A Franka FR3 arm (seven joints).
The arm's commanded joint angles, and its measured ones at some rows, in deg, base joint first. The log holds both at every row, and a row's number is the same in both.
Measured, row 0:
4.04, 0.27, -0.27, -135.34, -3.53, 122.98, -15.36
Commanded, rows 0 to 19:
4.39, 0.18, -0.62, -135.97, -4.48, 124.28, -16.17
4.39, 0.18, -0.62, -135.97, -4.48, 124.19, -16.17
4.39, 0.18, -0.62, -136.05, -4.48, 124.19, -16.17
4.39, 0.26, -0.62, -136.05, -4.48, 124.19, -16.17
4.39, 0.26, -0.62, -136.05, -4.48, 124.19, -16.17
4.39, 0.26, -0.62, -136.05, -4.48, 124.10, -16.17
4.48, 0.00, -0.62, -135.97, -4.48, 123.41, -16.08
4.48, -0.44, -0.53, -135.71, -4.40, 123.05, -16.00
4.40, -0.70, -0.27, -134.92, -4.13, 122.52, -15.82
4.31, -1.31, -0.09, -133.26, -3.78, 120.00, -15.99
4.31, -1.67, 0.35, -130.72, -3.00, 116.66, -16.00
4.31, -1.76, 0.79, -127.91, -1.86, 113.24, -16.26
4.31, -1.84, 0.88, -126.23, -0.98, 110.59, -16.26
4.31, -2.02, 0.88, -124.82, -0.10, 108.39, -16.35
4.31, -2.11, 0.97, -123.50, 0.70, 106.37, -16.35
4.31, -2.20, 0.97, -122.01, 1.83, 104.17, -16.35
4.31, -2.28, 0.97, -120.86, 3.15, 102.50, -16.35
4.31, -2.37, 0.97, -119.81, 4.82, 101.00, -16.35
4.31, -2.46, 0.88, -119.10, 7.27, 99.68, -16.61
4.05, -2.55, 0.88, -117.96, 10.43, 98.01, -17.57
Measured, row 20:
4.08, -2.51, 1.10, -121.14, 3.91, 102.76, -15.60
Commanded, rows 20 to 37:
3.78, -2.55, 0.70, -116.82, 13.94, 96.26, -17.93
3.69, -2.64, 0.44, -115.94, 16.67, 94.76, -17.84
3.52, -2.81, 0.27, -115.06, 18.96, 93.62, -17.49
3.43, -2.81, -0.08, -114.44, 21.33, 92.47, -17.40
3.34, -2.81, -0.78, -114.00, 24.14, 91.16, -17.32
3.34, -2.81, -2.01, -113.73, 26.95, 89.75, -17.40
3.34, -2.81, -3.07, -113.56, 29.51, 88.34, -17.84
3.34, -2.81, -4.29, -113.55, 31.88, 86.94, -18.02
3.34, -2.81, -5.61, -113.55, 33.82, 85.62, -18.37
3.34, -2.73, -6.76, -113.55, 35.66, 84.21, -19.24
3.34, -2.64, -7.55, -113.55, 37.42, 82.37, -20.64
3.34, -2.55, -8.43, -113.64, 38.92, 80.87, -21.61
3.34, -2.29, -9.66, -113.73, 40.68, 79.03, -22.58
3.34, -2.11, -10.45, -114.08, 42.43, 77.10, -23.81
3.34, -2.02, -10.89, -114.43, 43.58, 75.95, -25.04
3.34, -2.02, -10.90, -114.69, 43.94, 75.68, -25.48
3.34, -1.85, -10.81, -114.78, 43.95, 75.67, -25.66
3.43, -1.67, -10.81, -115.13, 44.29, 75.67, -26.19
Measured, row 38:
3.75, -2.28, -10.98, -114.36, 42.01, 76.92, -23.91
